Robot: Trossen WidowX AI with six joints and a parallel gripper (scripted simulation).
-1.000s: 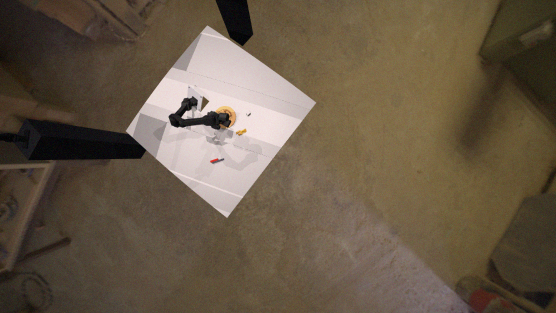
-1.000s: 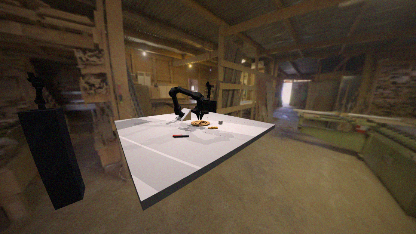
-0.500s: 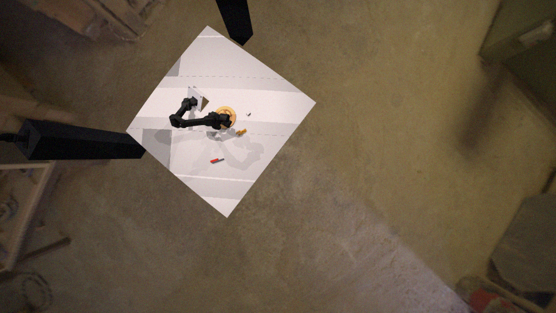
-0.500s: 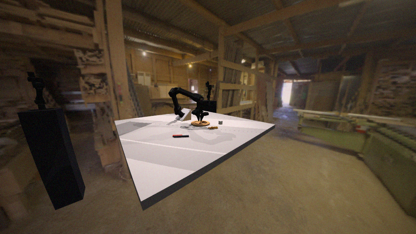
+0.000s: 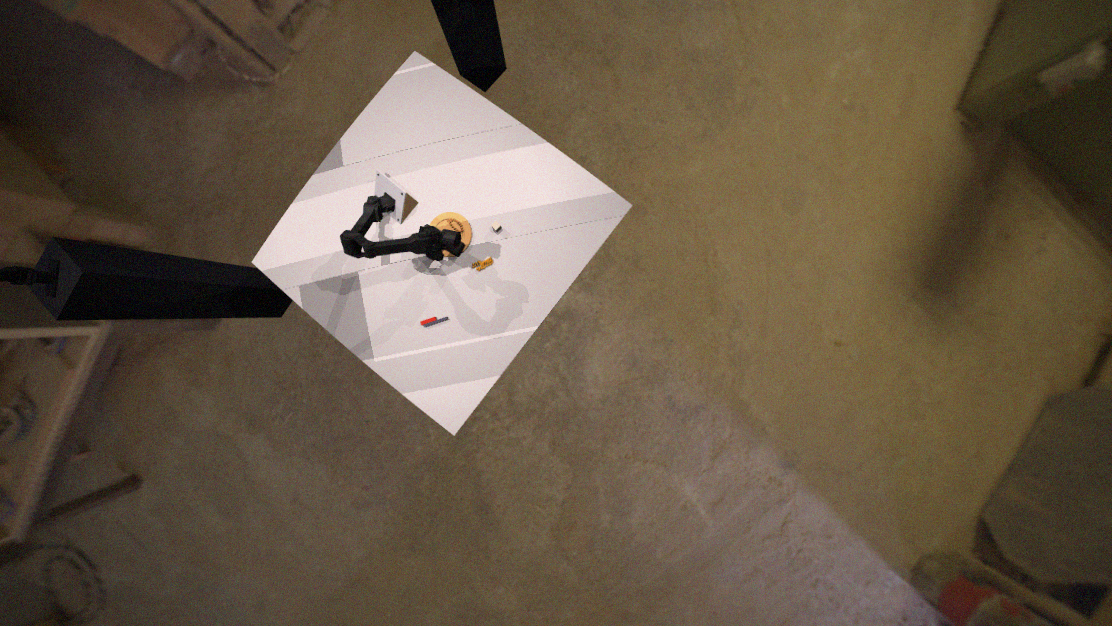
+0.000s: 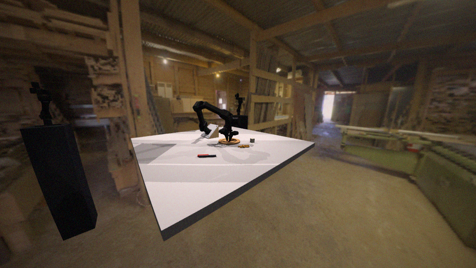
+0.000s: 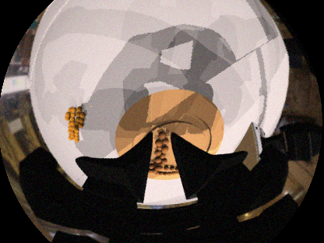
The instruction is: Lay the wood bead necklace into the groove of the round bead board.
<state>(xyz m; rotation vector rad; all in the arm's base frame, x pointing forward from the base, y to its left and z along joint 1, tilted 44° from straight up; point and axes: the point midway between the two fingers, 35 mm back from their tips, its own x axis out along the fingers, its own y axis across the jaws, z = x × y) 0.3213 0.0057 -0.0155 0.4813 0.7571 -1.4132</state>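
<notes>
Now: gripper tip 190 mm to the right of the small grey cube and 120 mm short of it. From my gripper tip the other things lie so: black marker (310 mm to the right, 150 mm ahead, 10 mm below).
</notes>
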